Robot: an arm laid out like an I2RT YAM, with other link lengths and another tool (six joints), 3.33 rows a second.
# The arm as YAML. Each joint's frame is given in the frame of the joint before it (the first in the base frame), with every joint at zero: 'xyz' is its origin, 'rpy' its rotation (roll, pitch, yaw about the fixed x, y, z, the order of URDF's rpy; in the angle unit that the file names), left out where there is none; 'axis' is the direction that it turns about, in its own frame. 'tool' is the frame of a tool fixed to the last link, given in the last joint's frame.
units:
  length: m
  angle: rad
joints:
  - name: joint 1
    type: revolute
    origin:
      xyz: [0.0, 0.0, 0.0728]
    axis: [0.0, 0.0, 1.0]
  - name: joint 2
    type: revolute
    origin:
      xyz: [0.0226, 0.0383, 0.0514]
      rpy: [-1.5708, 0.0, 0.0]
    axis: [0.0, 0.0, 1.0]
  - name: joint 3
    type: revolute
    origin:
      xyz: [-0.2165, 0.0, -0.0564]
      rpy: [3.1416, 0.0, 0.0]
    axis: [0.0, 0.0, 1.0]
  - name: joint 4
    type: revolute
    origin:
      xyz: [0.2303, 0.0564, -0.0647]
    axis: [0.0, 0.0, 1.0]
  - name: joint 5
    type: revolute
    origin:
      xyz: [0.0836, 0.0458, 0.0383]
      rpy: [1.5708, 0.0, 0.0]
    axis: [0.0, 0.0, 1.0]
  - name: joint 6
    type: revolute
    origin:
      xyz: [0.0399, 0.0, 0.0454]
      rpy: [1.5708, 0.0, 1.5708]
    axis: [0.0, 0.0, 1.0]
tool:
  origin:
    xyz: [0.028, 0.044, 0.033]
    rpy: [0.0, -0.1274, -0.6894]
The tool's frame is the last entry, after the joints.
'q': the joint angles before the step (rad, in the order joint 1, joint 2, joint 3, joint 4, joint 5, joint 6). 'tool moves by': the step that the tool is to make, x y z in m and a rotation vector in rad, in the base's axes. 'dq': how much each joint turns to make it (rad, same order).
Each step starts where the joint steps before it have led.
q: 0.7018, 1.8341, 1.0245, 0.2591, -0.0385, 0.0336
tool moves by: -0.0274, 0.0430, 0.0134, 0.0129, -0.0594, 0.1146
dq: 0.1353, -0.0071, 0.0245, 0.0197, 0.0339, -0.0174
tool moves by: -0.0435, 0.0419, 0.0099, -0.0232, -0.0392, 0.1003
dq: 0.1656, 0.0010, 0.0397, -0.0331, 0.0789, -0.0087
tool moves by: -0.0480, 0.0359, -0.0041, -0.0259, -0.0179, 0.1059
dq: 0.1571, 0.0425, 0.0381, -0.0100, 0.0583, 0.0000
